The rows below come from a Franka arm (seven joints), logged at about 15 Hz.
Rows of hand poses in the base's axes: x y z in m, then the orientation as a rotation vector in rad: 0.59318 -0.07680 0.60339 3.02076 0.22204 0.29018; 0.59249 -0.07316 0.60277 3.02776 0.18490 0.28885; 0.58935 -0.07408 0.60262 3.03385 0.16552 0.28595; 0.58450 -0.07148 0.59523 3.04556 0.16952 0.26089; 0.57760 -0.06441 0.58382 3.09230 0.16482 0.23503; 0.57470 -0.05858 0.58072 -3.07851 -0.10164 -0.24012; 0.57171 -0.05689 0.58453 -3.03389 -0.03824 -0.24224; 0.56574 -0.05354 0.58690 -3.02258 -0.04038 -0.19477; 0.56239 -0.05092 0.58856 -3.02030 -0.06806 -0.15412
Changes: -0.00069 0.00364 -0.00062 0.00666 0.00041 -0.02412; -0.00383 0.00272 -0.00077 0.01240 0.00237 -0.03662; -0.00868 0.00532 -0.00816 0.02057 0.02012 -0.03440; -0.01558 0.01239 -0.01957 0.06358 0.04223 -0.03585; -0.01848 0.01822 -0.02267 0.15526 0.04278 -0.06743; -0.02147 0.01991 -0.01886 0.20494 0.04047 -0.10330; -0.02744 0.02326 -0.01649 0.21726 0.07218 -0.10205; -0.03079 0.02588 -0.01483 0.21772 0.10000 -0.08486
